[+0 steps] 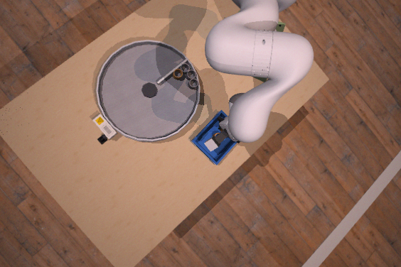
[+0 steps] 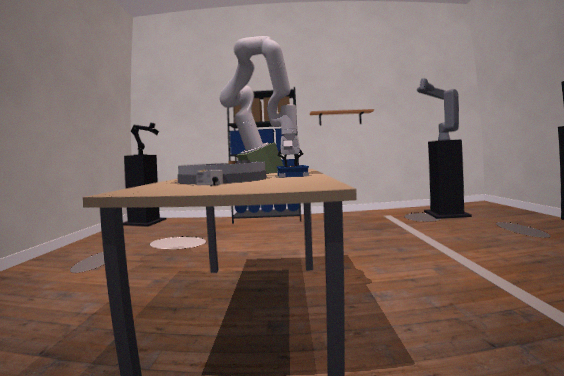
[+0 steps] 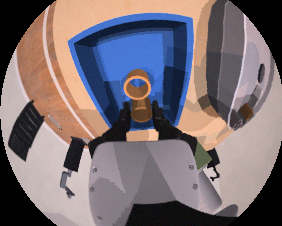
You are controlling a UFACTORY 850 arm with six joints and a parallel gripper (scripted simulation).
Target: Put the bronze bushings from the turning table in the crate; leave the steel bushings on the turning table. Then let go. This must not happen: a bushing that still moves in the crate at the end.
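Now: hand 40 mm short of the blue crate, 10 mm to the right of it and 40 mm above it. Round my hand: round grey turning table: 180 mm ahead, 320 mm to the right, 10 mm below.
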